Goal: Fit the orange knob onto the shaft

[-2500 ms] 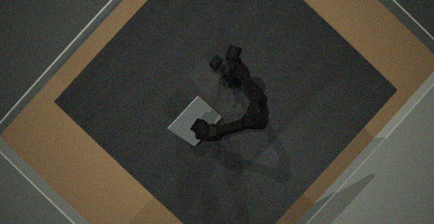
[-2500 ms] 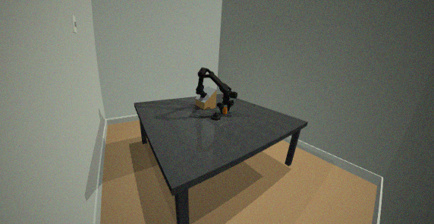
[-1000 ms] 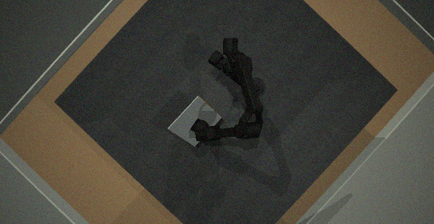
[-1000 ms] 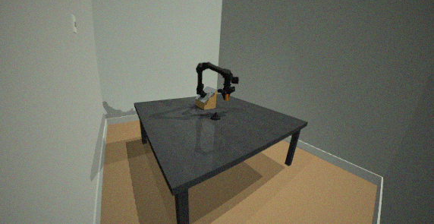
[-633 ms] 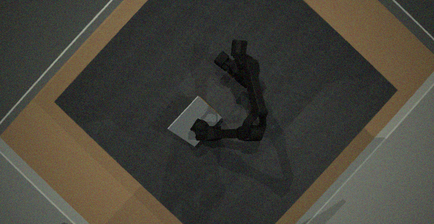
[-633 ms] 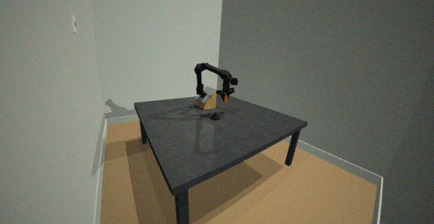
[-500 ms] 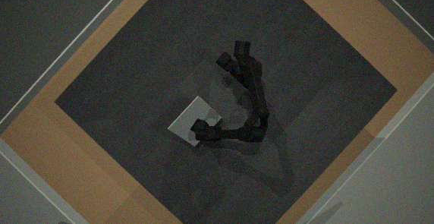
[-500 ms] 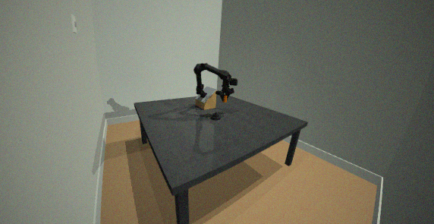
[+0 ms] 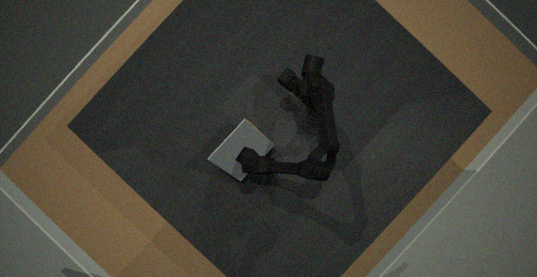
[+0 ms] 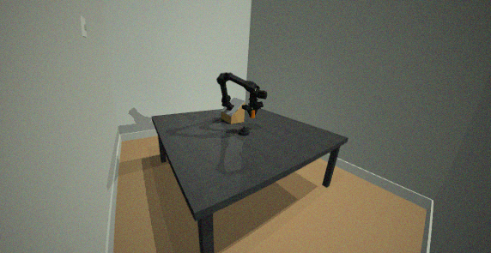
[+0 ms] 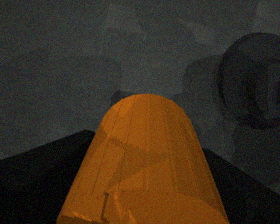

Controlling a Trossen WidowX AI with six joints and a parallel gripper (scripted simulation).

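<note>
My gripper tip is 100 mm to the left of the shaft, 90 mm above it and 10 mm short of it. From my gripper tip the other things lie so: orange knob: 20 mm above.
</note>
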